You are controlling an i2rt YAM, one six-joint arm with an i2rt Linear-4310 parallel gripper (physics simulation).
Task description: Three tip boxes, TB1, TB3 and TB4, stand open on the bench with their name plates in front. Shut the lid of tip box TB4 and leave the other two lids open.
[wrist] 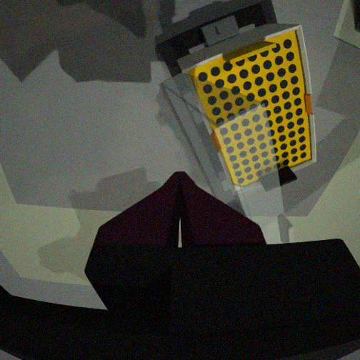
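Observation:
A tip box with a yellow, black-holed rack stands at the upper right of the wrist view. Its transparent lid is open and shows as a see-through panel along the box's left side and over part of the rack. I cannot read a name plate, so which tip box this is cannot be told. My gripper is shut and empty, with its dark red fingertips together at the lower middle, left of and below the box. The other two tip boxes cannot be made out clearly.
A dark grey base with a small block is at the box's far end. Dark shadows lie at the upper left and on the pale bench. Part of a pale-edged object shows at the upper right edge.

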